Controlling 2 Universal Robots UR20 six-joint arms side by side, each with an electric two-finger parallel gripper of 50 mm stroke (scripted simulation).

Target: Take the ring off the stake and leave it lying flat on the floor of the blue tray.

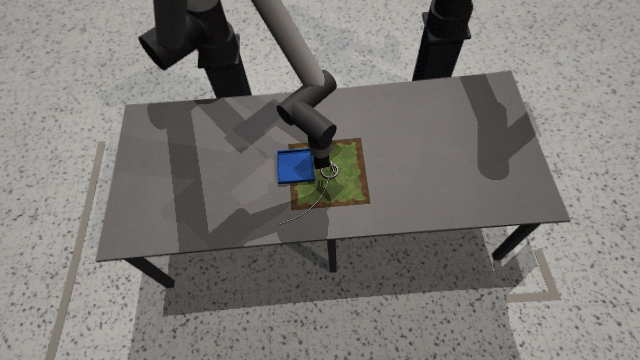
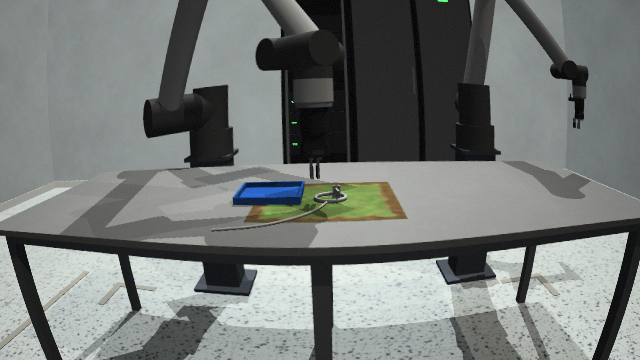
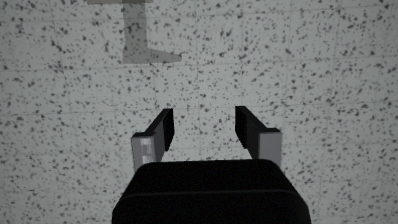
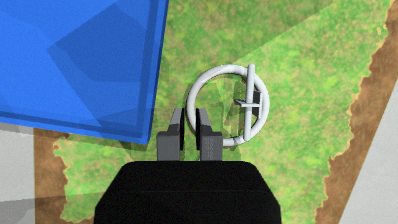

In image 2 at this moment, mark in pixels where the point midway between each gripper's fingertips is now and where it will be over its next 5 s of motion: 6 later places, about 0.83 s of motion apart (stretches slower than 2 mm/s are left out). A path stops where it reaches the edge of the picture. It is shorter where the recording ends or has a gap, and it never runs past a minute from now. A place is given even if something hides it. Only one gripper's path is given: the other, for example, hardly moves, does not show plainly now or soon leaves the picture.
The right gripper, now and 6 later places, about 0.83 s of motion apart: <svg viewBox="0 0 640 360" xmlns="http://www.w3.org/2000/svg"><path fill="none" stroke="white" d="M314 178L314 192L315 194L315 197L314 196L318 195L320 194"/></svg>
